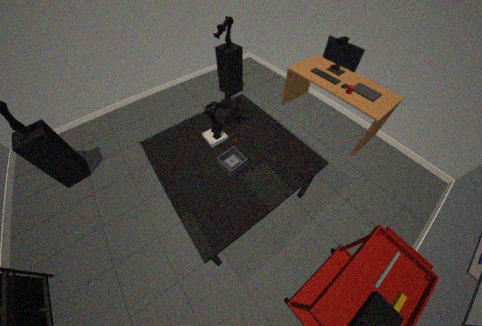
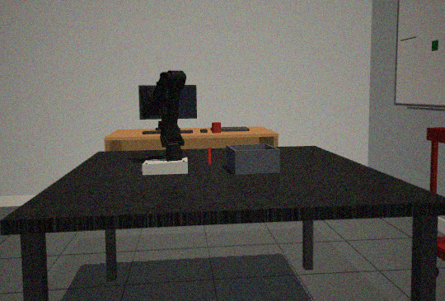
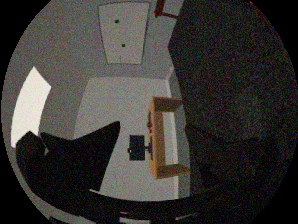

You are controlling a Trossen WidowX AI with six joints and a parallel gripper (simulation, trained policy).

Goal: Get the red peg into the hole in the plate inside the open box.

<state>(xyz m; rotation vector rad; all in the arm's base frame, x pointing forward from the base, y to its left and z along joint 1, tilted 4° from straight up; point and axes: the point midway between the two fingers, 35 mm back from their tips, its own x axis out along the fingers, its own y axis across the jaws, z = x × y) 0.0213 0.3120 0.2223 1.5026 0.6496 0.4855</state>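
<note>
My gripper tip is now 130 mm short of the red peg, 250 mm to the left of it and 200 mm above it. Round my gripper tip: plate (290 mm ahead, 430 mm to the right, 190 mm below); then grey box (290 mm ahead, 430 mm to the right, 210 mm below).
</note>
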